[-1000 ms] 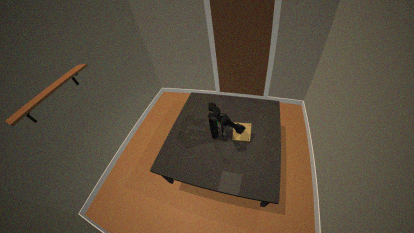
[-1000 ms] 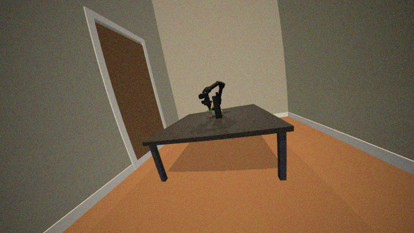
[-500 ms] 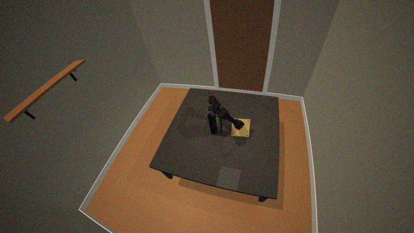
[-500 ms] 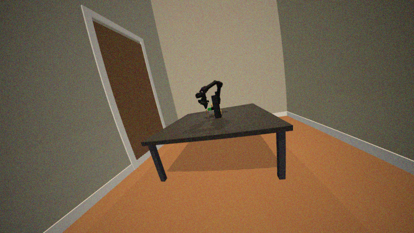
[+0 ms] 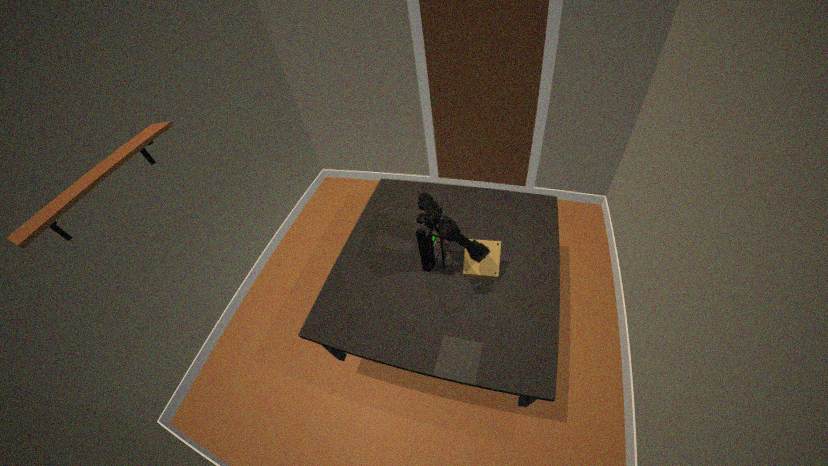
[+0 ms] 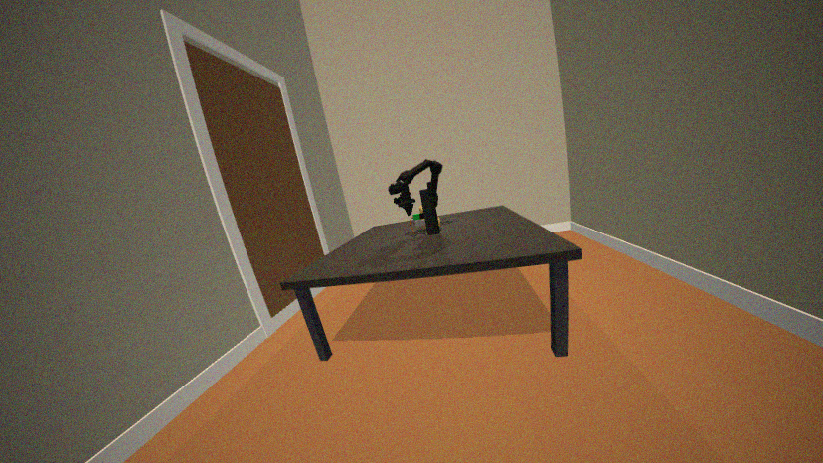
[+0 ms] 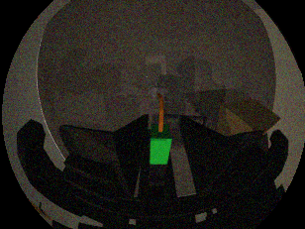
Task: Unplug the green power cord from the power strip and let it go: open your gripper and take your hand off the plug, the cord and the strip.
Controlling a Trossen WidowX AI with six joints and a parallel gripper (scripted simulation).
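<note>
Right now my gripper tip is 70 mm to the right of the green plug and 10 mm above it.
</note>
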